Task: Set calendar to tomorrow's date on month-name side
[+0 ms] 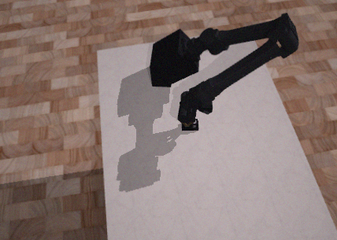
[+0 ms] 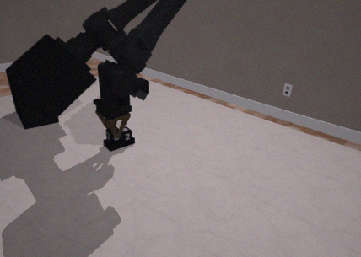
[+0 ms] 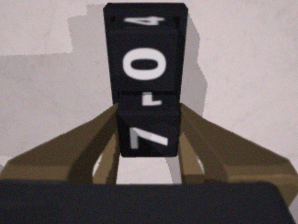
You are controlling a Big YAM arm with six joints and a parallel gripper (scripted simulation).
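My hand is right at the black digit cube. Also, from my hand: black tray 1 cm to the left, 3 cm below.
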